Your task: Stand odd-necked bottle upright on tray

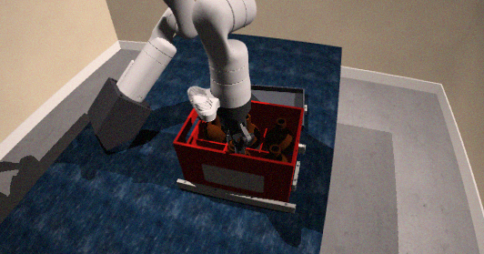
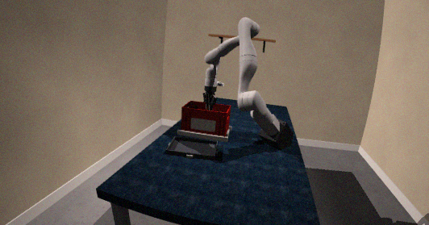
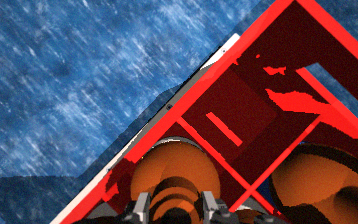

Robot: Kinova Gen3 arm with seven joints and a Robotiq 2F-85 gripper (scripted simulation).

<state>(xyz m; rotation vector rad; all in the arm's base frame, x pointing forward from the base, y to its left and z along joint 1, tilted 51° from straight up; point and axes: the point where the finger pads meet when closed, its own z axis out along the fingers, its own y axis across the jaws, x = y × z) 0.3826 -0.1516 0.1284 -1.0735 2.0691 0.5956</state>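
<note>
Now: hand 7 cm above the crate, 4 cm to the right of it and 1 cm past it. Also, from my hand: grey tray 30 cm to the left, 14 cm below, 10 cm behind.
</note>
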